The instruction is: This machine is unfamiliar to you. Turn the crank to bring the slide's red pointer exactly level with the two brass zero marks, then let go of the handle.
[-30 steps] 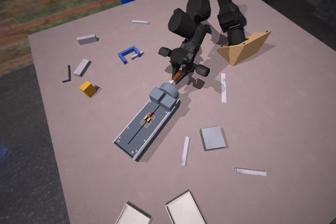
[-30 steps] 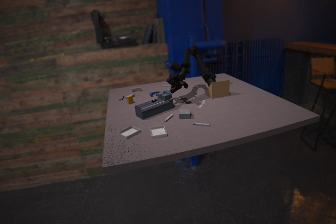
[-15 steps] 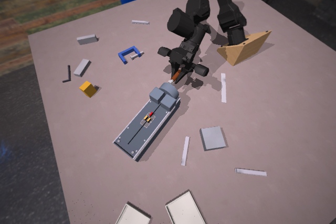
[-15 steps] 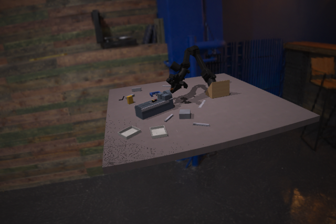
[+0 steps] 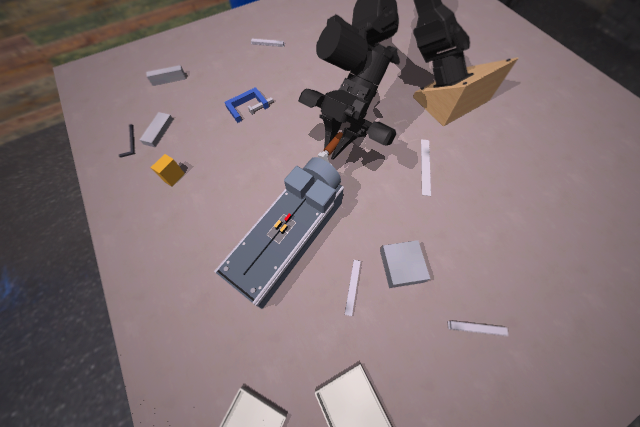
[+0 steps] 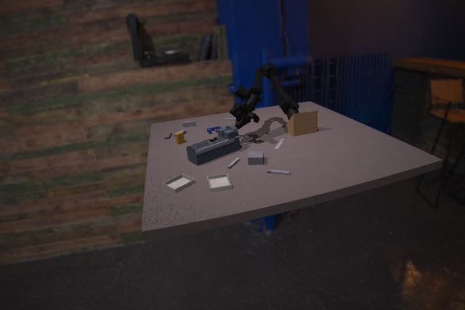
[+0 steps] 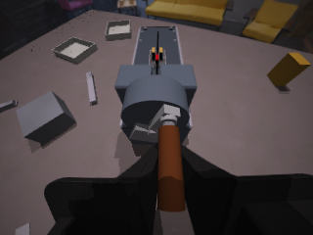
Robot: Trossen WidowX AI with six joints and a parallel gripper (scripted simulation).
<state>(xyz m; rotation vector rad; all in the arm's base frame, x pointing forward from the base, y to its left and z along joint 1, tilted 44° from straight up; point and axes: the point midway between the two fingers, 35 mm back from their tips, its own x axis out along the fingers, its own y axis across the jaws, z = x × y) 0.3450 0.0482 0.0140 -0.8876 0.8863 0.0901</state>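
Now: gripper tip 130 mm short of the red pointer, 70 mm to the right of it and 10 mm above it. Also, from my gripper tip: grey block 240 mm to the left, 70 mm below, 20 mm behind; then blue clamp 290 mm to the right, 80 mm below, 50 mm ahead; then brown crank handle 20 mm behind, 20 mm above, 10 mm to the right.
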